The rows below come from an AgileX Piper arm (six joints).
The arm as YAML. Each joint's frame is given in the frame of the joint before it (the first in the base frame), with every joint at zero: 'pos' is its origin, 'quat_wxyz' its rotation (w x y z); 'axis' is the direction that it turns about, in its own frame. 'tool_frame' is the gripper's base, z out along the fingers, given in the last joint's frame.
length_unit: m
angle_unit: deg
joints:
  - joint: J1
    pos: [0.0, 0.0, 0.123]
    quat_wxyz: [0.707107, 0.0, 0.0, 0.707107]
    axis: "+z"
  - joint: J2
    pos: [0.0, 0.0, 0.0]
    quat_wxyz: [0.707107, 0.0, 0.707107, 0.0]
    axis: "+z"
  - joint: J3
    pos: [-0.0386, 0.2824, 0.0]
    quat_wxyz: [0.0, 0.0, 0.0, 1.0]
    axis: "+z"
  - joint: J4
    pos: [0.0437, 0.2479, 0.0]
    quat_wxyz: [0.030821, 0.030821, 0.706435, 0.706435]
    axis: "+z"
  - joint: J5
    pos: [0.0, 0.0, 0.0]
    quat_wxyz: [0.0, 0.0, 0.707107, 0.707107]
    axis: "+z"
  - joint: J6
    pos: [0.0, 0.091, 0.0]
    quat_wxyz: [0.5, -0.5, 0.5, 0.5]
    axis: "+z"
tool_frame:
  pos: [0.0, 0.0, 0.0]
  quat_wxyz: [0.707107, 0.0, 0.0, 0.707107]
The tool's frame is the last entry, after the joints.
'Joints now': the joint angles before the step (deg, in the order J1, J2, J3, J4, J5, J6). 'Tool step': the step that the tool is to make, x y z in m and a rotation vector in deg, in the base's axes. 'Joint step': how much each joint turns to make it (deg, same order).
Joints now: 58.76 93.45 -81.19 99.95 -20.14 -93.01
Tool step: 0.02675 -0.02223 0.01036 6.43 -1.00 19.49
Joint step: -12.41 -0.97 0.77 0.04 32.51 -0.88
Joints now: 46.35 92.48 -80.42 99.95 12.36 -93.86
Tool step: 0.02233 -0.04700 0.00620 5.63 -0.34 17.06
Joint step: -14.18 0.00 0.50 -1.33 31.80 1.65
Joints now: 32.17 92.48 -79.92 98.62 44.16 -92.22
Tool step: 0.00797 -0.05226 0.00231 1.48 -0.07 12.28
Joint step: -11.65 0.00 0.00 -3.36 23.81 2.59
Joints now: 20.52 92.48 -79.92 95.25 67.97 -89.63
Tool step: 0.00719 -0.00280 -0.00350 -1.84 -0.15 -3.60
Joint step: -0.54 0.12 0.00 -1.41 -3.29 0.13
